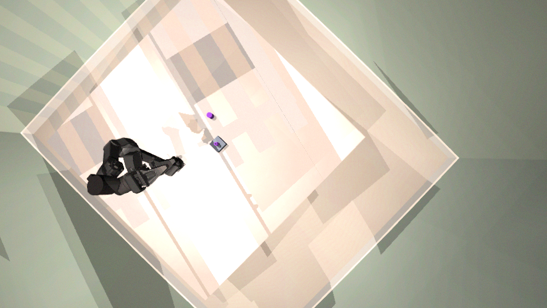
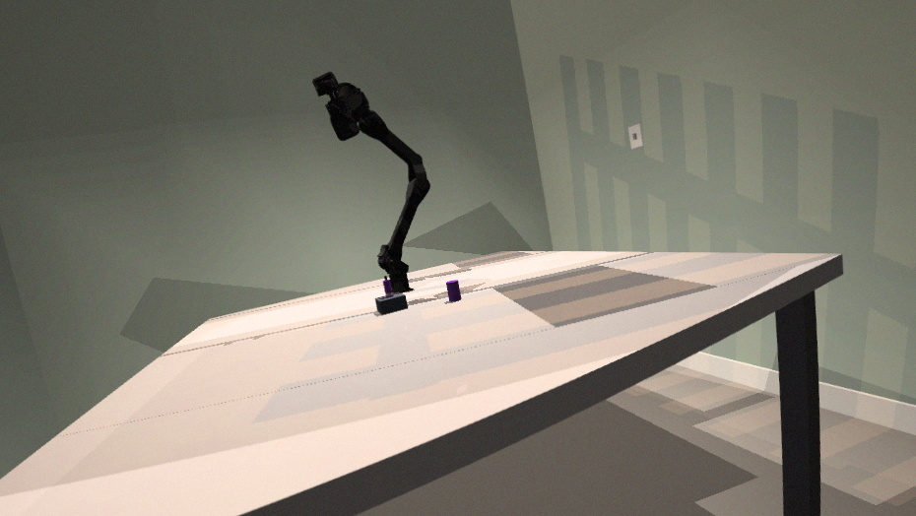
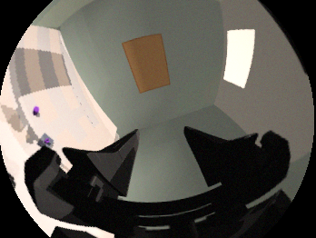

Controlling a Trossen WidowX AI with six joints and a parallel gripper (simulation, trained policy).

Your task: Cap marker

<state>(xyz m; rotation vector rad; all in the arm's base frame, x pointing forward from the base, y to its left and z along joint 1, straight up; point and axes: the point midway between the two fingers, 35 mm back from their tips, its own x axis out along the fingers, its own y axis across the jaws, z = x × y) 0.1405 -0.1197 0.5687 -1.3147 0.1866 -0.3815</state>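
Now: gripper tip 55 cm above the purple cap, 19 cm to the right of it and 16 cm short of it. From my gripper tip the other things lie so: purple marker (51 cm below, 7 cm ahead, 4 cm to the left); then dark holder block (55 cm below, 7 cm ahead, 4 cm to the left).
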